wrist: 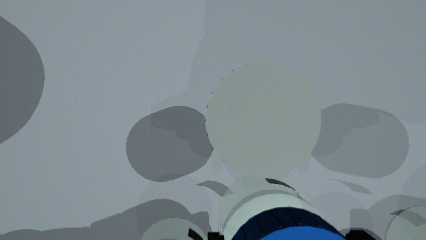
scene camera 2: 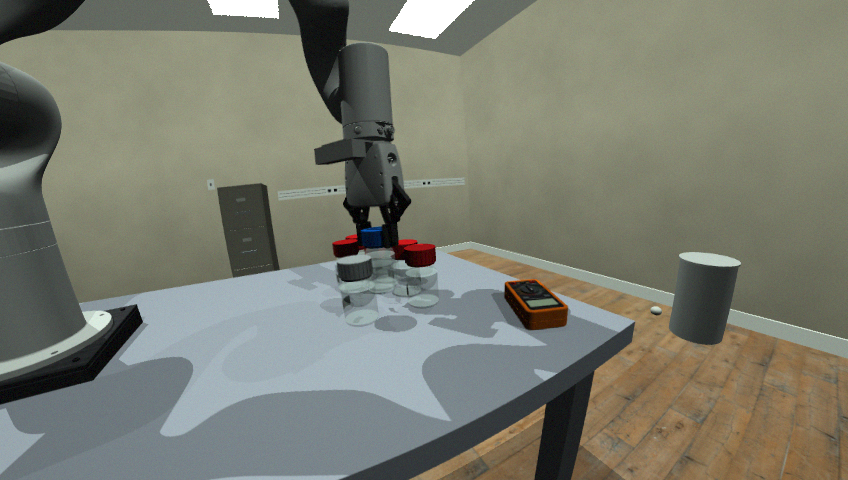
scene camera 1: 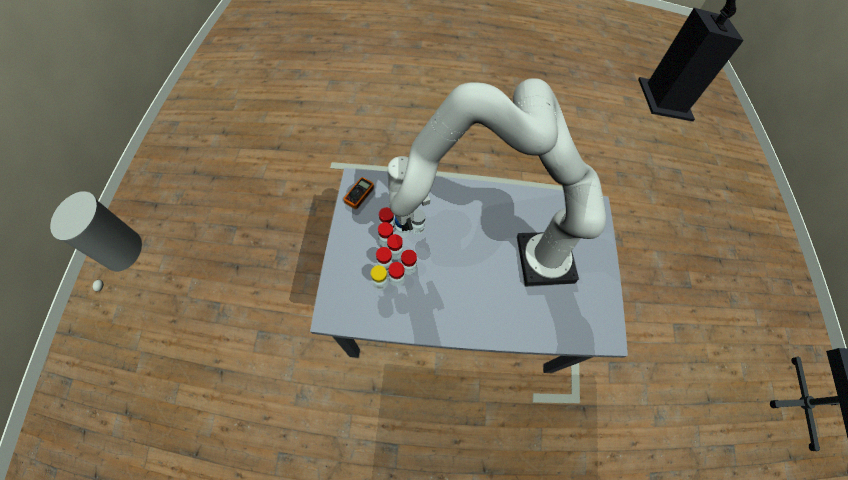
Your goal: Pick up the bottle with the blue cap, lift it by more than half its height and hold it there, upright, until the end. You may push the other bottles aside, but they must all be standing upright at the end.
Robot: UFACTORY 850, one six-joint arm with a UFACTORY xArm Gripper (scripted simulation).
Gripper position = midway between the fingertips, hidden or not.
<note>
In view: my gripper [scene camera 2: 378,245], a grey-capped bottle [scene camera 2: 358,293] and a red-capped bottle [scene camera 2: 421,277].
The grey-capped bottle is seen too in the wrist view [wrist: 263,119].
</note>
